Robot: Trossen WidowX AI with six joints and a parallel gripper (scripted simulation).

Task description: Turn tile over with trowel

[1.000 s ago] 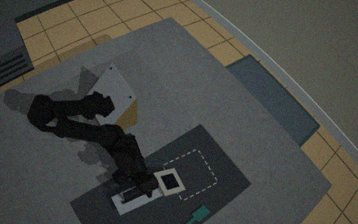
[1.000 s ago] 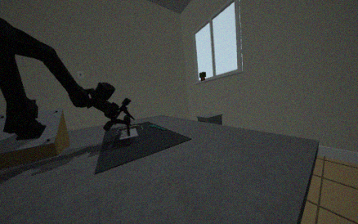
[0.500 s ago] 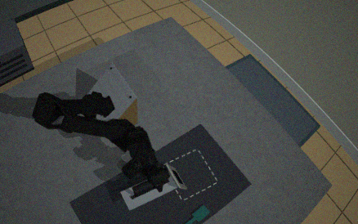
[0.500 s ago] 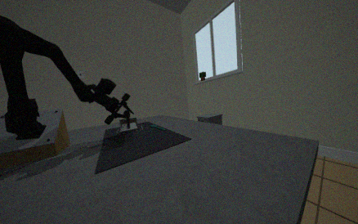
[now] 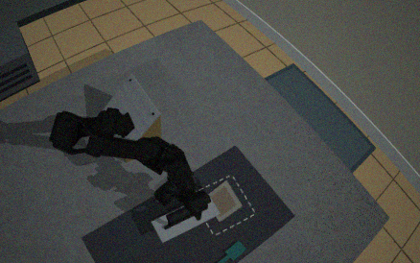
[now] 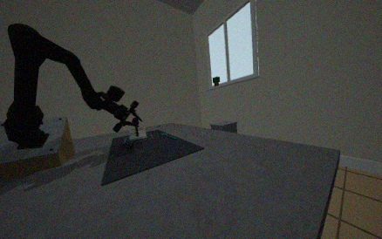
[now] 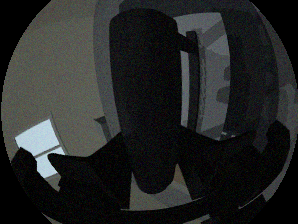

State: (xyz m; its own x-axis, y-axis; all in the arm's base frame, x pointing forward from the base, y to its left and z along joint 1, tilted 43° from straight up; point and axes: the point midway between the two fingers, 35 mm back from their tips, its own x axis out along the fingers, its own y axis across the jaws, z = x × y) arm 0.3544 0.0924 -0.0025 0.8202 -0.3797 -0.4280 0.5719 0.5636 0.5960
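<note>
The dark mat is 10 mm ahead of my gripper tip, 10 mm to the right of it and 120 mm below it. From my gripper tip the other things lie so: trowel (30 mm behind, 10 mm below); then small teal piece (150 mm ahead, 30 mm to the left, 100 mm below); then tile (30 mm behind, 110 mm to the left, 70 mm below).
</note>
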